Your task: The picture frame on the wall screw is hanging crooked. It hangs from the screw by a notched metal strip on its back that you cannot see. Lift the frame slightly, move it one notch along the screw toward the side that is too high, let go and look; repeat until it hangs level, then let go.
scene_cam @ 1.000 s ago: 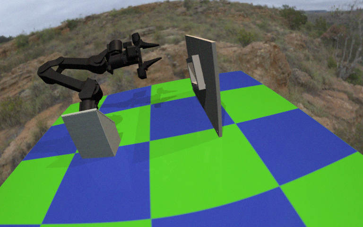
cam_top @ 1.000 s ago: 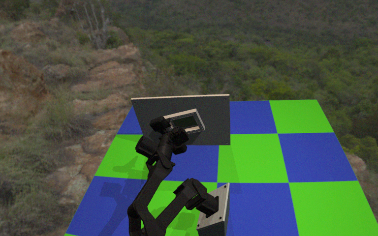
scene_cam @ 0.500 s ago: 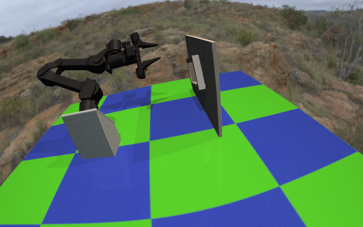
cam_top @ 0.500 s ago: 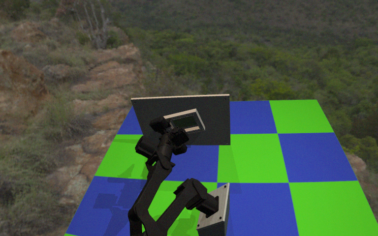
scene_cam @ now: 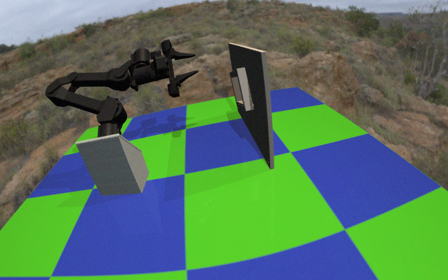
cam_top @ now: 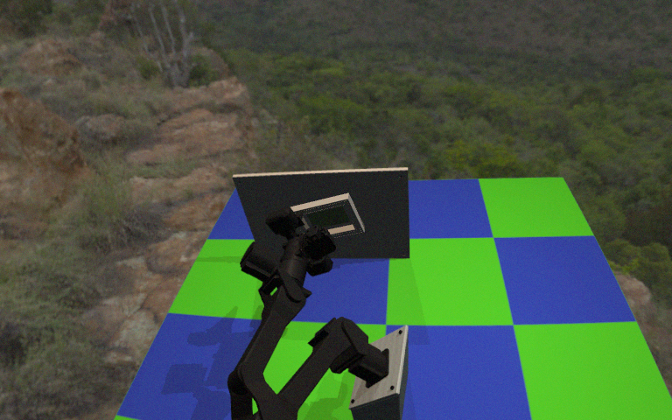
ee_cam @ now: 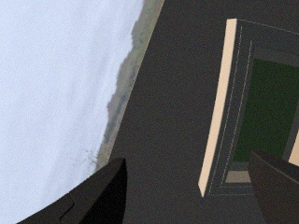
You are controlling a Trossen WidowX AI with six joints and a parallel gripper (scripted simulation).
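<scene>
Right now my gripper tip is 13 cm short of the picture frame, 11 cm above it and 2 cm to the left of it. From my gripper tip the other things lie so: wall panel: 14 cm ahead, 12 cm below.
</scene>
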